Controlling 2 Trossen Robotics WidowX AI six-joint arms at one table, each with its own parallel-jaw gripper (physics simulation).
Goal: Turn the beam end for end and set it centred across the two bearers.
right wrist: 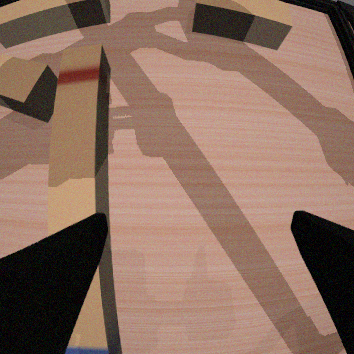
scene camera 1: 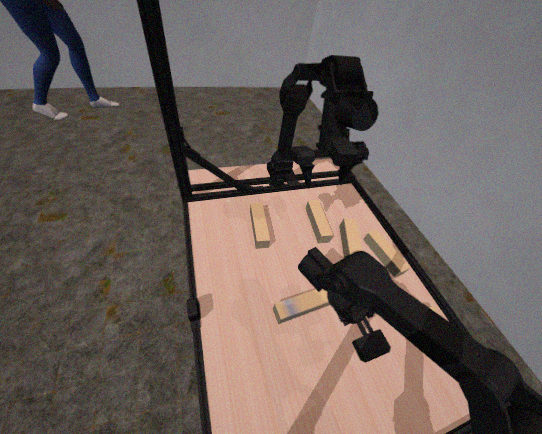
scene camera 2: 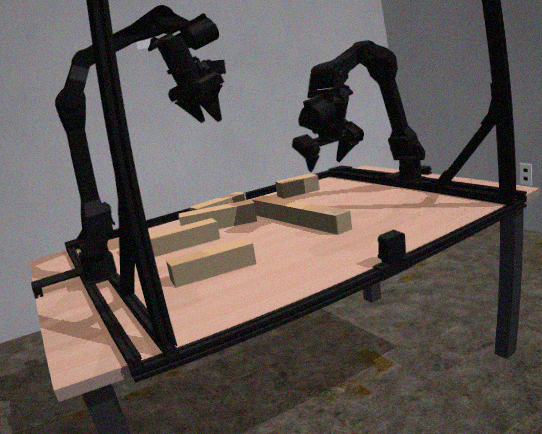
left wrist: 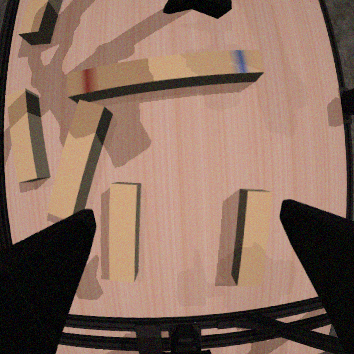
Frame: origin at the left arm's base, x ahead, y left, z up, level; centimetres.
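Where they show: left gripper, fingertip midpoint: (scene camera 1: 324, 186) (scene camera 2: 211, 121) (left wrist: 188, 214); right gripper, fingertip midpoint: (right wrist: 201, 222) (scene camera 2: 324, 166); left arm's base at its link origin: (scene camera 1: 275, 182) (scene camera 2: 100, 277) (left wrist: 184, 336); right arm's base at its link origin: (scene camera 2: 411, 179).
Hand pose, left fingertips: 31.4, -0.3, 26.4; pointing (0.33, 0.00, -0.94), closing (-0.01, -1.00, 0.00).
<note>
Things, the pixels of their top centre, and the offset from my left fingertips, as dx, dy, dz.
- beam at its top centre: (right wrist: 70, 207) (left wrist: 163, 67) (scene camera 2: 295, 204) (scene camera 1: 331, 292) +19.1, +1.5, -23.9
- tilted block at its top centre: (left wrist: 72, 160) (scene camera 2: 215, 208) (scene camera 1: 354, 240) +4.5, +17.1, -23.3
The beam (scene camera 1: 300, 305) (scene camera 2: 300, 214) (left wrist: 167, 72) (right wrist: 75, 150) lies flat on the table, red band near one end, blue band near the other. In the left wrist view the red end is left, the blue right. Two roughly parallel short blocks, apparently the bearers, stand apart: one (scene camera 1: 260, 222) (scene camera 2: 212, 262) (left wrist: 256, 225), the other (scene camera 1: 318, 219) (scene camera 2: 185, 237) (left wrist: 122, 232); nothing lies on them. My left gripper (scene camera 2: 210, 120) (left wrist: 188, 214) is open and empty, high above the table. My right gripper (scene camera 2: 325, 165) (right wrist: 201, 222) is open and empty, above and beside the beam.
A tilted block (scene camera 1: 351, 235) (scene camera 2: 217, 215) (left wrist: 77, 160) has an end close to the beam's red end; touching is unclear. Another block (scene camera 1: 384, 250) (left wrist: 27, 145) lies near the table's edge, another (scene camera 2: 297, 186) (left wrist: 36, 17) (right wrist: 240, 22) beyond the beam. A black frame (scene camera 2: 280, 310) edges the table.
</note>
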